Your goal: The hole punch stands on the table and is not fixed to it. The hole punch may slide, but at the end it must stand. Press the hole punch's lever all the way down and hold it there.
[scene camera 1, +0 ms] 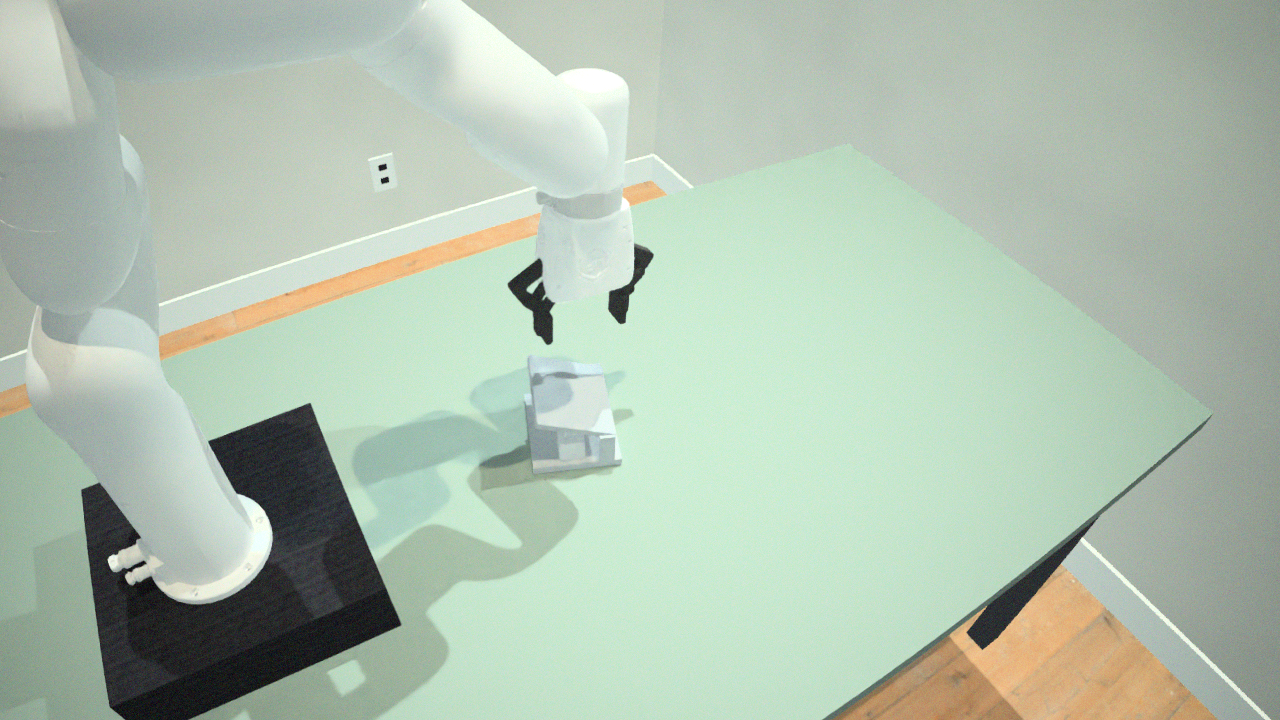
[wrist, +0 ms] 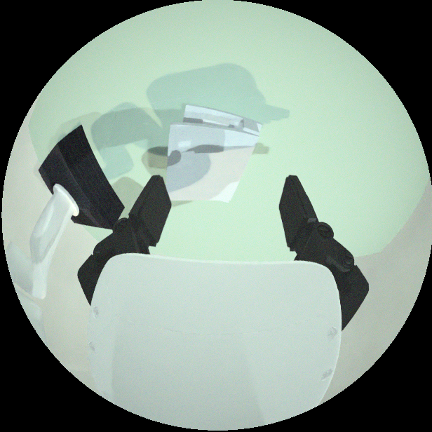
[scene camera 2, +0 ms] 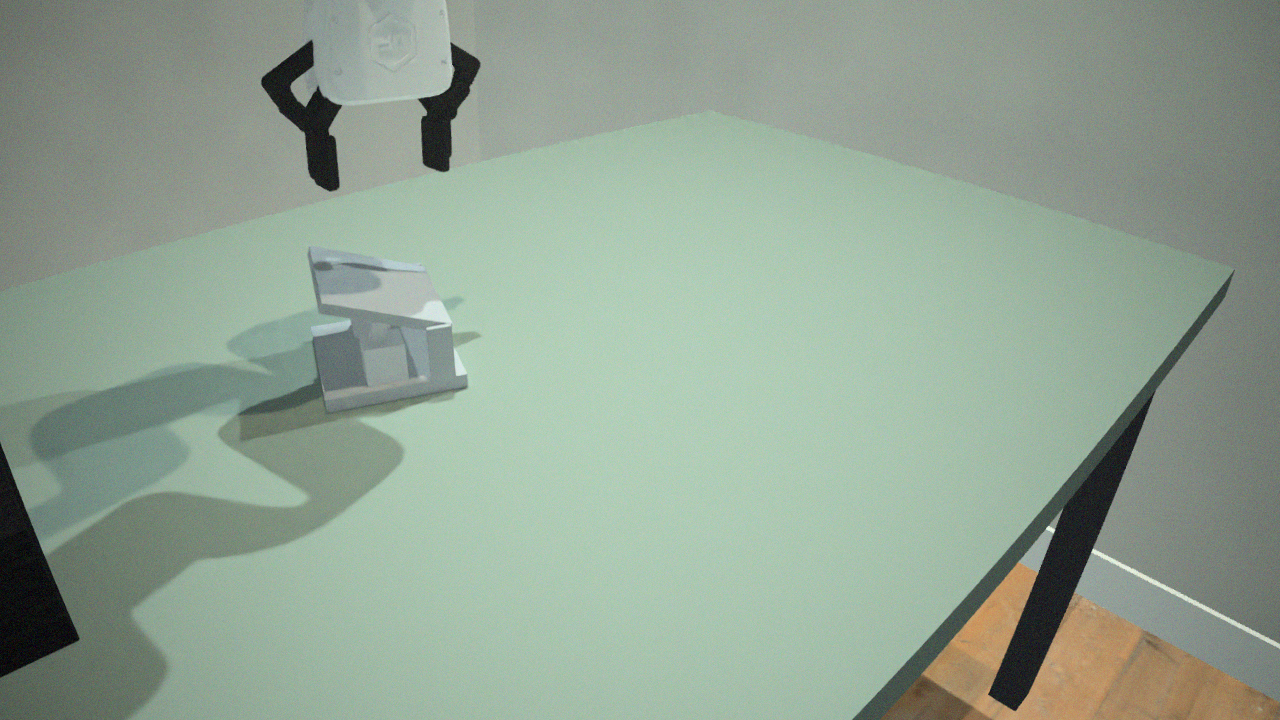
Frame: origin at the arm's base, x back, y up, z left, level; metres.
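Seen in the pictures: gripper, fingertip midpoint: (scene camera 1: 581, 327) (scene camera 2: 383, 177); arm's base at its link origin: (scene camera 1: 212, 548).
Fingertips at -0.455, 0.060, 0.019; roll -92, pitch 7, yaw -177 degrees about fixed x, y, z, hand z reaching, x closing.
Offsets run from my fingertips to a thing's top centre, as dx, dy, dz. Level surfaces: height alone.
The grey hole punch {+0.032, -0.053, -0.027} (scene camera 1: 572, 447) (scene camera 2: 389, 392) stands upright on the green table {dy -0.138} (scene camera 1: 850, 402) (scene camera 2: 716, 402) (wrist: 340, 125). Its wide flat lever {+0.032, -0.053, -0.027} (scene camera 1: 572, 402) (scene camera 2: 389, 293) (wrist: 220, 172) is raised and slopes, higher at one side in the scene views, with a gap between it and the base. My gripper (scene camera 1: 583, 333) (scene camera 2: 383, 180) (wrist: 223, 188) is open and empty, pointing down. It hangs above the hole punch and apart from it. In the wrist view the lever lies between and beyond the fingertips, nearer the left finger. Shadows of the arm and gripper fall across the lever.
The arm stands on a black base block (scene camera 1: 268, 528) (scene camera 2: 31, 573) (wrist: 82, 175) at the table's left. A wall with an outlet (scene camera 1: 382, 171) is behind the table. A dark table leg (scene camera 1: 1029, 586) (scene camera 2: 1074, 555) shows under the right edge.
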